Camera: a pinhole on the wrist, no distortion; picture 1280 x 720 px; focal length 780.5 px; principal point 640.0 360.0 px. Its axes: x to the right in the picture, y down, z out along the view. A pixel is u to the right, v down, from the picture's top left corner.
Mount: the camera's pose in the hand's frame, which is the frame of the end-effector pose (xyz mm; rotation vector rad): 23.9 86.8 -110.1 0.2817 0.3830 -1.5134
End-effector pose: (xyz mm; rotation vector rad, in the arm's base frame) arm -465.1 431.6 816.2 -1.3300 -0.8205 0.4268
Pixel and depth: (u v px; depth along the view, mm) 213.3 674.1 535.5
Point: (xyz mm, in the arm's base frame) -617.8 982.7 766.6
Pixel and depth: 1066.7 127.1 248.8
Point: -556.8 422.3 946.1
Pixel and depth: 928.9 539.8 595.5
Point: -634.3 723.7 1220.2
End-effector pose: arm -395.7 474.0 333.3 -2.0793 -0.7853 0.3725
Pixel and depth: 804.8 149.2 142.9
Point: -404.2 477.7 328.6
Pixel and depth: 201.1 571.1 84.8
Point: -310.7 457.1 265.0
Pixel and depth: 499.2 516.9 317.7
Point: -412.1 663.7 210.2
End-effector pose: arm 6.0 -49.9 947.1 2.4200 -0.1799 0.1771
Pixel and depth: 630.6 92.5 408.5
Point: -43.7 -158.5 675.6
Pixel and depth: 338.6 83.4 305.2
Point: -51.2 -238.2 809.8
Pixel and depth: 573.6 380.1 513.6
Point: 121.2 -238.2 625.6
